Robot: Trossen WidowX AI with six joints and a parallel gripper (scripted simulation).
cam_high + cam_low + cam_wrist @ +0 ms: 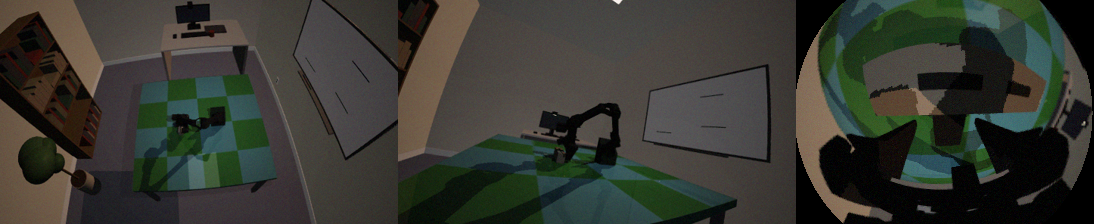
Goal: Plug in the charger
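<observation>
Right now my gripper tip is 20 mm short of the dark charger and 10 mm below it.
</observation>
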